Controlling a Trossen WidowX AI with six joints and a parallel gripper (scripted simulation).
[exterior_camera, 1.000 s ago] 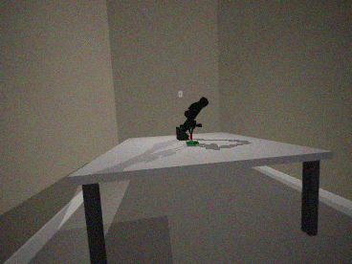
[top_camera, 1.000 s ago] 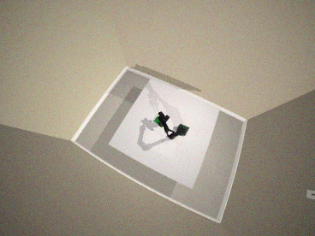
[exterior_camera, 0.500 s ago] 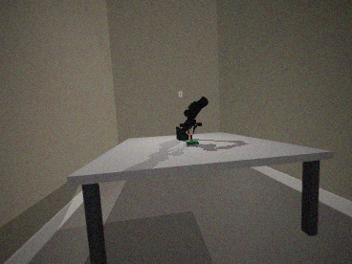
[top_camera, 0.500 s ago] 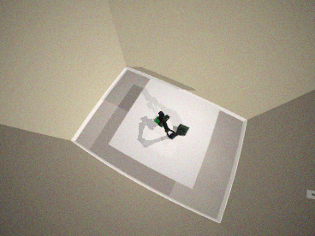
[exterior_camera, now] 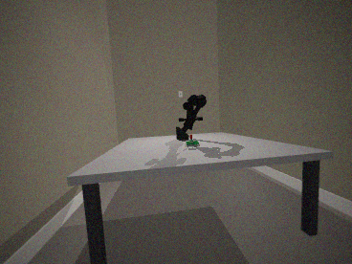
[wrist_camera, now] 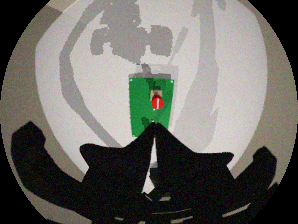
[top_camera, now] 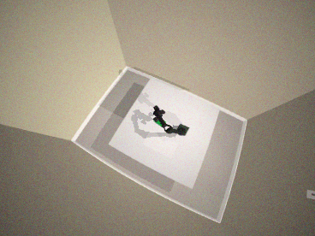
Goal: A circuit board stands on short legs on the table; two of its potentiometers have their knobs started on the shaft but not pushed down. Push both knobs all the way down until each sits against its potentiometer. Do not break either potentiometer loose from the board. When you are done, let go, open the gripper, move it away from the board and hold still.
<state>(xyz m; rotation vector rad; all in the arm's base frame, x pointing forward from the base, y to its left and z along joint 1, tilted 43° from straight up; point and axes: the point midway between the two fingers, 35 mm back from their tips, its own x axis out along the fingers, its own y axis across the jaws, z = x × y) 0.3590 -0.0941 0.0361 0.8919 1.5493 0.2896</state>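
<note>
Right now the red knob is 50 mm below my gripper tip, 10 mm to the right of it and 10 mm ahead of it. The rest, counted from my gripper tip: potentiometer: 70 mm below, 10 mm to the right, 10 mm ahead.
</note>
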